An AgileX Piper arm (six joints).
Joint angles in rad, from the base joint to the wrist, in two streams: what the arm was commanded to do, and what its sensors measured. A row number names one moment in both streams.
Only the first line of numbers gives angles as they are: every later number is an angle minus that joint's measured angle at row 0.
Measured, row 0:
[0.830 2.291 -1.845 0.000 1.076 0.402]
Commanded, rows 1 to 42:
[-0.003 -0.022 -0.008 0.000 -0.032 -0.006]
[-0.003 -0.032 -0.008 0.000 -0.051 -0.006]
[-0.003 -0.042 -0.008 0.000 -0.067 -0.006]
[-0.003 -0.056 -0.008 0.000 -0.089 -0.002]
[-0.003 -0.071 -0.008 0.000 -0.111 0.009]
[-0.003 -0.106 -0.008 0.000 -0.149 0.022]
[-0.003 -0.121 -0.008 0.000 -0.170 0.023]
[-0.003 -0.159 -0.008 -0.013 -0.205 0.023]
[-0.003 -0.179 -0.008 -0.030 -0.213 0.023]
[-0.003 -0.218 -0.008 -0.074 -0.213 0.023]
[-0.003 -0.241 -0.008 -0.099 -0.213 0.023]
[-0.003 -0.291 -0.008 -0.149 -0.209 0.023]
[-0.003 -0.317 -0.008 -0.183 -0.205 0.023]
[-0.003 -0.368 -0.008 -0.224 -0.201 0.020]
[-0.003 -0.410 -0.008 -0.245 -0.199 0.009]
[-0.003 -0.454 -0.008 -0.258 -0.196 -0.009]
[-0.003 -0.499 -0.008 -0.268 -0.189 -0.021]
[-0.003 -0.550 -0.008 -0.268 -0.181 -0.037]
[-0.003 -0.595 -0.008 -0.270 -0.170 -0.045]
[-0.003 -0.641 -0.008 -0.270 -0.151 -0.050]
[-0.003 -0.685 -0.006 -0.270 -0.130 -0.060]
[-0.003 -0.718 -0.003 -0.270 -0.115 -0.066]
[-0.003 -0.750 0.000 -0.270 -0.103 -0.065]
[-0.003 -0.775 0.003 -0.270 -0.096 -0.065]
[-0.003 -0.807 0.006 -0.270 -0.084 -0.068]
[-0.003 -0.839 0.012 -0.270 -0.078 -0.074]
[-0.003 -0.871 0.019 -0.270 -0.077 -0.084]
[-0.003 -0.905 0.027 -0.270 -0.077 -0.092]
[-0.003 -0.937 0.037 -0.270 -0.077 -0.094]
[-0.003 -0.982 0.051 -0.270 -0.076 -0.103]
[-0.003 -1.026 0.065 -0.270 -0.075 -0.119]
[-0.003 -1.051 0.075 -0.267 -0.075 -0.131]
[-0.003 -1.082 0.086 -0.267 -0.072 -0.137]
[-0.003 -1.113 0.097 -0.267 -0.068 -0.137]
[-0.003 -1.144 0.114 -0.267 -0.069 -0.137]
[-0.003 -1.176 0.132 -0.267 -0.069 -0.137]
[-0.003 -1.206 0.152 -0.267 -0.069 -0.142]
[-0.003 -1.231 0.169 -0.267 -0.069 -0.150]
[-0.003 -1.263 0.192 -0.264 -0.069 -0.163]
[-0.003 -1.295 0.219 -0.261 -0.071 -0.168]
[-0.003 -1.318 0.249 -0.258 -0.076 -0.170]
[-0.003 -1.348 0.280 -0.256 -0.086 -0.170]
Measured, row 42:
[0.000 -1.251 0.187 -0.264 -0.077 -0.145]
